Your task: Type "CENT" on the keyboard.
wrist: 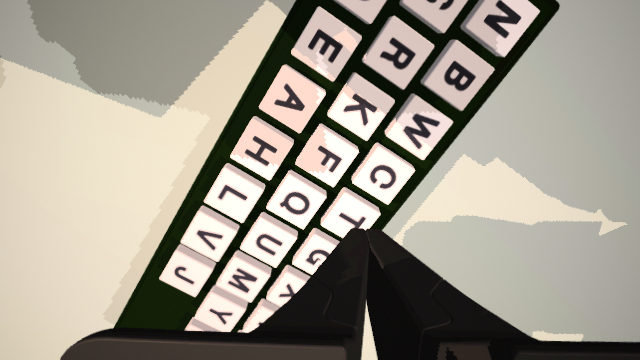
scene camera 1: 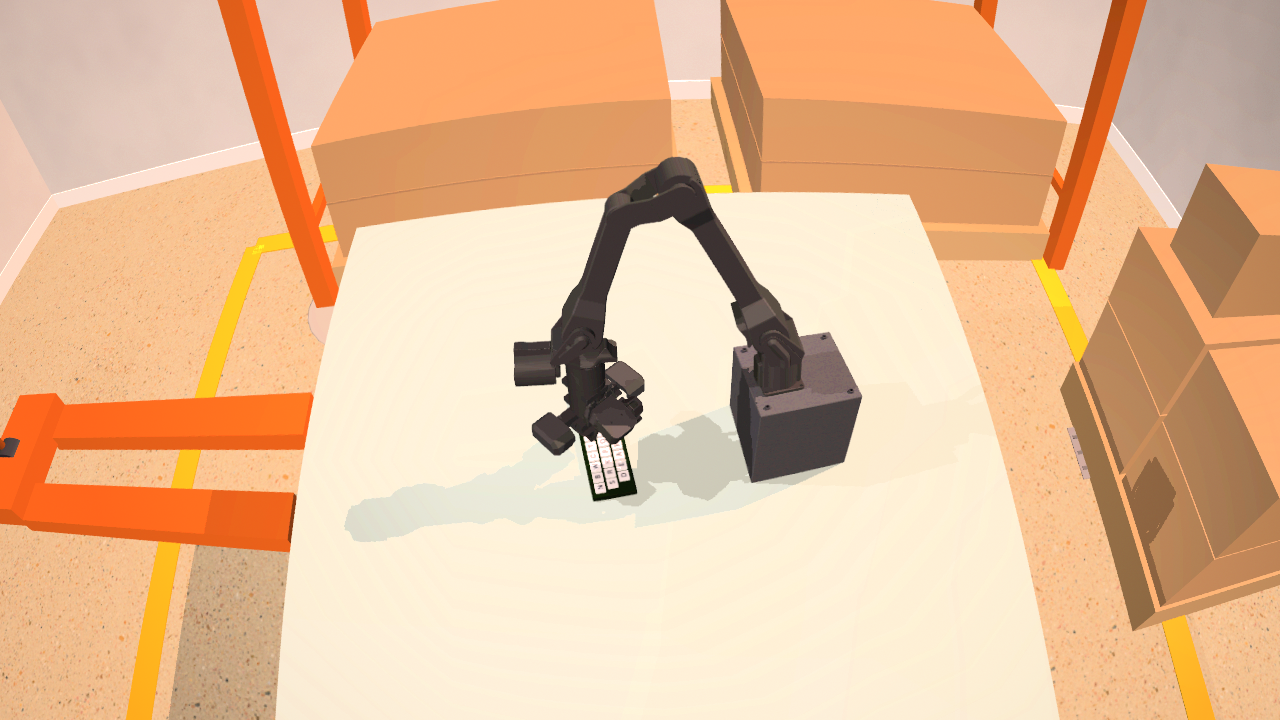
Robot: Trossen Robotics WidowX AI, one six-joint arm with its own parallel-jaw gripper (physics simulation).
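Note:
There's the gripper in the pictures, and the wrist view shows the gripper too. You'd also see an E key, a C key and a T key, along with a W key, a G key and an R key.

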